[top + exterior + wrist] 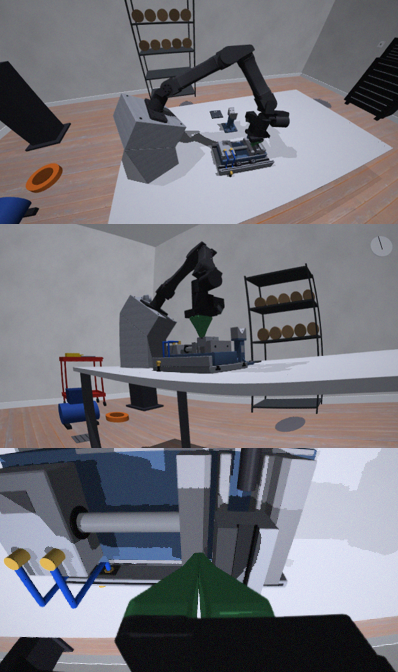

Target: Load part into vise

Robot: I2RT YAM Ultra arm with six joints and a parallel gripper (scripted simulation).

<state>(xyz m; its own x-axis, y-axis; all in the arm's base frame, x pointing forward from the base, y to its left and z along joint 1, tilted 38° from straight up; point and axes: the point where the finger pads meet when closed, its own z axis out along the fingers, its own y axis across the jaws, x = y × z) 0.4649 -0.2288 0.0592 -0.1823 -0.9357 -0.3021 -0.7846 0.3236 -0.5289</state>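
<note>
Now: hand 30 mm short of the part, 10 mm to the left of it and 20 mm above it. The rest, counted from my hand: cylinder rod: 50 mm behind, 30 mm to the left, 40 mm below; fixed jaw: 60 mm ahead, 40 mm below; moving jaw: 20 mm to the left, 40 mm below.
</note>
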